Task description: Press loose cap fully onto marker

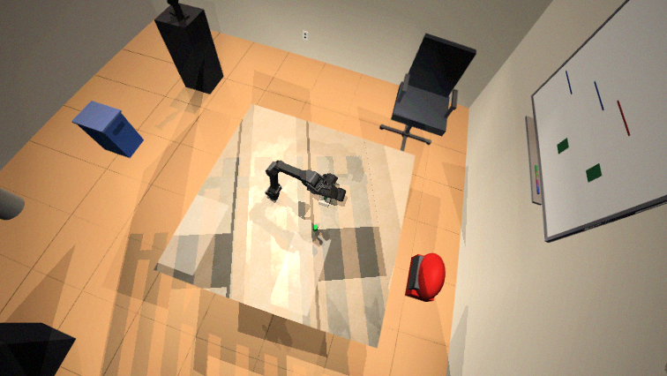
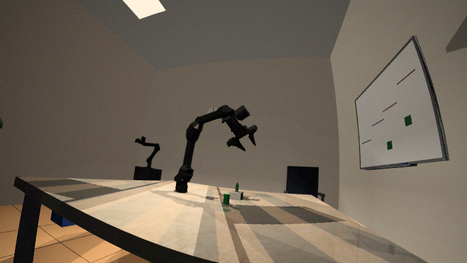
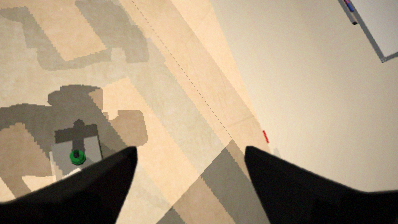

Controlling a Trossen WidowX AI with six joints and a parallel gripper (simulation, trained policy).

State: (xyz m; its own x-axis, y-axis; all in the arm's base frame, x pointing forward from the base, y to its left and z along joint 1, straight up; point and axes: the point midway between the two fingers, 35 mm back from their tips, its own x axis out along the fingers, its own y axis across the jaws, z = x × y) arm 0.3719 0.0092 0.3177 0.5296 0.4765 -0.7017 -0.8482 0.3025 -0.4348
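The green cap is 270 mm below my gripper tip, 150 mm to the right of it and 60 mm behind it. The rest, counted from my gripper tip: green marker 220 mm below, 70 mm behind, 40 mm to the left; then holder block 270 mm below, 70 mm behind, 40 mm to the left.
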